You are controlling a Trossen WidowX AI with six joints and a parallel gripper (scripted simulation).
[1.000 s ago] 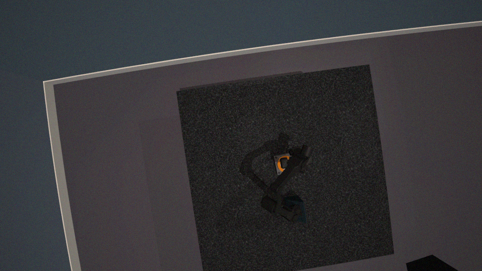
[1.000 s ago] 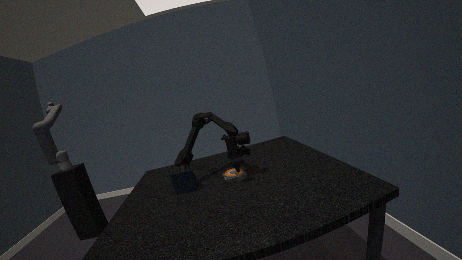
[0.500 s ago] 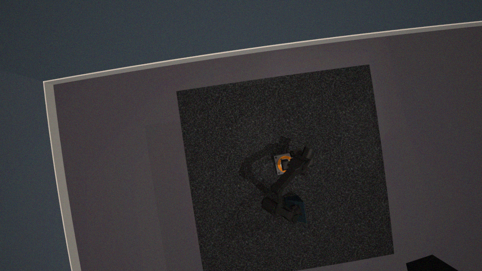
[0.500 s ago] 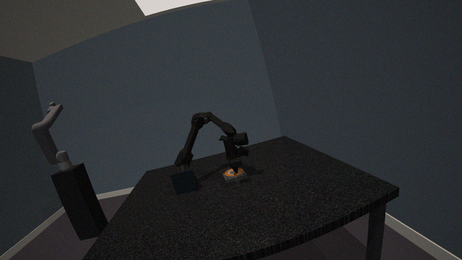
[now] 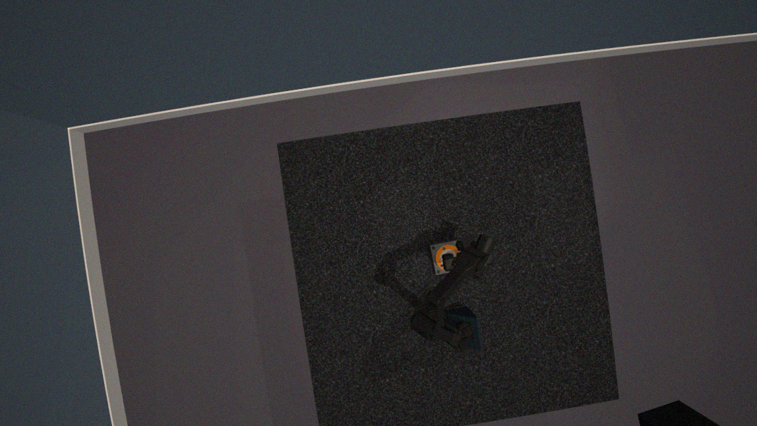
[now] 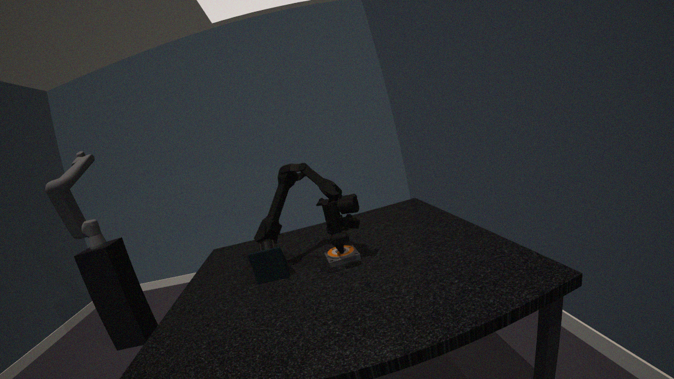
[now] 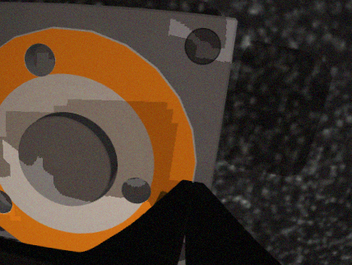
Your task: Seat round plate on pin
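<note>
The round plate lies 3 cm to the left of my gripper tip. Also, from my gripper tip: square grey base 1 cm ahead, 5 cm to the left, 2 cm below.
</note>
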